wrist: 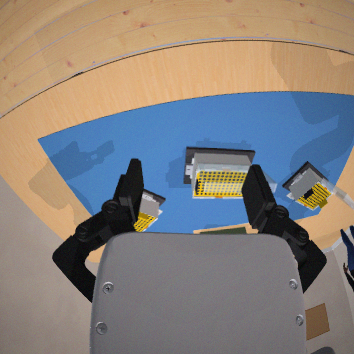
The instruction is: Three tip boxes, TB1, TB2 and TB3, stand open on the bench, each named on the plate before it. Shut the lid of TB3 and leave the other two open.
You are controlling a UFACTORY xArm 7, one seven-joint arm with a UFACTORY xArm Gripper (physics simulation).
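Places are measured from the arm's base along level axes (x ahead, y left, z up), in metres.
Pixels of known places: gripper, between the fingertips: point(194, 174).
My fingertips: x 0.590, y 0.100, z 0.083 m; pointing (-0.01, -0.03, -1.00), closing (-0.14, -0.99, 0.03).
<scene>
Behind a point stands the place of what it marks.
My gripper point(194, 174) {x 0.590, y 0.100, z 0.083 m} is open, with no object between its fingers, above the blue mat. The middle tip box point(222, 186) {x 0.491, y 0.057, z 0.009 m} shows its yellow tip grid between the fingers, farther down. A clear lid part point(272, 185) {x 0.481, y -0.027, z 0.008 m} shows at its right, partly behind the right finger. The right tip box point(308, 188) {x 0.356, y -0.211, z -0.073 m} lies outside the right finger, with its yellow grid in view and a clear lid point(342, 192) {x 0.416, y -0.248, z -0.002 m} reaching out to its right. The left tip box point(149, 205) {x 0.316, y 0.214, z -0.103 m} is partly hidden by the left finger; its lid state is unclear. No name can be read on the boxes' plates.
The boxes stand on a blue mat point(125, 135) {x 0.511, y 0.228, z -0.135 m} on a wooden bench point(165, 75) {x 0.620, y 0.129, z -0.138 m}. A dark green piece with a pale wooden edge point(223, 231) {x 0.104, y -0.001, z -0.126 m} shows just above the grey gripper body. A brown panel point(317, 321) and a figure's blue legs point(349, 247) show at the lower right.
</scene>
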